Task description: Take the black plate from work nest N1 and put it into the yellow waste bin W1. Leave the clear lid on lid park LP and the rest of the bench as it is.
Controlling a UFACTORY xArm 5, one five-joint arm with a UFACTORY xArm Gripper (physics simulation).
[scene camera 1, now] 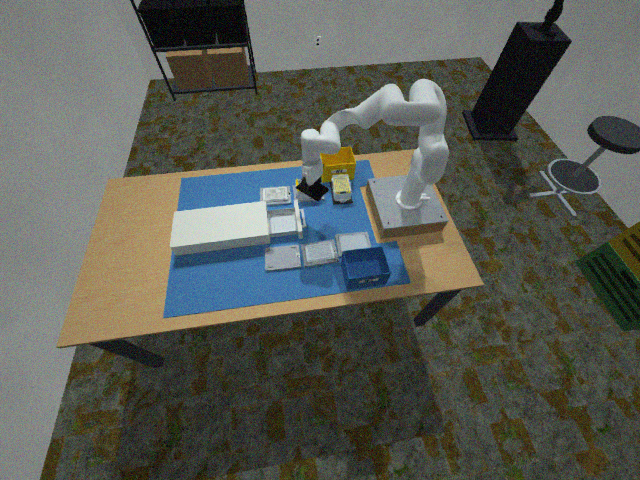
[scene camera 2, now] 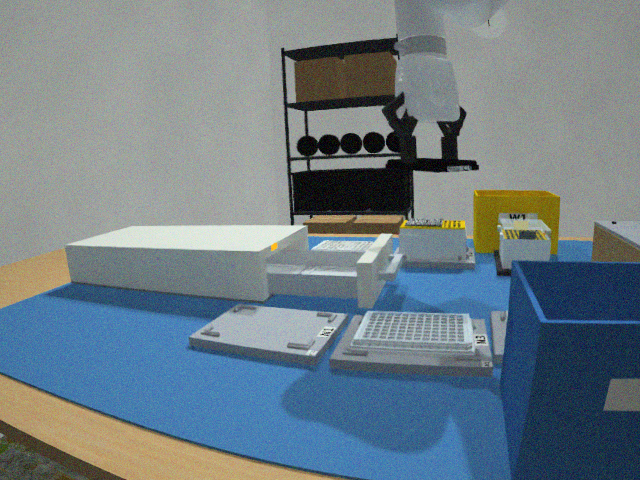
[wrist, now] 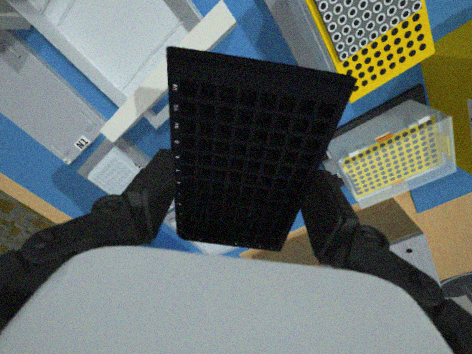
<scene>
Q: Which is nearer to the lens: the black plate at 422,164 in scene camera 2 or the white plate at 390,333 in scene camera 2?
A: The white plate.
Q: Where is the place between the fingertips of my gripper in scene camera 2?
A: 430,161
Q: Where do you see a clear-covered tip box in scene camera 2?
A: At 509,249
</scene>
